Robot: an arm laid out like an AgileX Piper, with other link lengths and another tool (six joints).
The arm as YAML. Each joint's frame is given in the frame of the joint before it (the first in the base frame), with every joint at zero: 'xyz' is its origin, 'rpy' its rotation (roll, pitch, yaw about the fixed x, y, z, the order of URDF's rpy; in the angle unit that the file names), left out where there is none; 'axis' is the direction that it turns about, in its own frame. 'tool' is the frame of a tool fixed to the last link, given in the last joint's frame.
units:
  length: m
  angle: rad
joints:
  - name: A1
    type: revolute
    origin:
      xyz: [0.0, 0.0, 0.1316]
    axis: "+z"
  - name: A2
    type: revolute
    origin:
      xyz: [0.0, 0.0, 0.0]
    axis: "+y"
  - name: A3
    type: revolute
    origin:
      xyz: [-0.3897, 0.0, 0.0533]
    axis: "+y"
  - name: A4
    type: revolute
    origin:
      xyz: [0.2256, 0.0, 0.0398]
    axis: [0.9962, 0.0, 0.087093]
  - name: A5
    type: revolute
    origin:
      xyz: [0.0, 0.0, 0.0]
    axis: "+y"
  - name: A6
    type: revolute
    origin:
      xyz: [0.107, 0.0, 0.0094]
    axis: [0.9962, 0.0, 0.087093]
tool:
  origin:
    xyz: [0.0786, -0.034, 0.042]
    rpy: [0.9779, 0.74, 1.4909]
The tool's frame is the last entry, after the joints.
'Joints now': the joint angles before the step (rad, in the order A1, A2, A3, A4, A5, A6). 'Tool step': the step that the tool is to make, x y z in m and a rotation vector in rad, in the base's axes. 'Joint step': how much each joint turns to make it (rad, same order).
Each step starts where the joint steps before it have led.
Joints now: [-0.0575 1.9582 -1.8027 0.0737 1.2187 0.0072]
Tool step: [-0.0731 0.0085 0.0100 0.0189 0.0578 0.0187]
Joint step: [0.0000 -0.1776 0.2399 0.0211 -0.0019 -0.0217]
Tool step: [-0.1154 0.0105 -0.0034 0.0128 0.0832 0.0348]
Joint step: [0.0000 -0.2595 0.3442 0.0150 0.0028 -0.0379]
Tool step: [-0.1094 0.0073 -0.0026 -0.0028 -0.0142 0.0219]
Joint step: [-0.0001 -0.2886 0.2753 0.0012 0.0014 -0.0224]
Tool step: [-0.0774 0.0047 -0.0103 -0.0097 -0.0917 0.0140]
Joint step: [0.0002 -0.2579 0.1886 -0.0009 -0.0212 -0.0163]
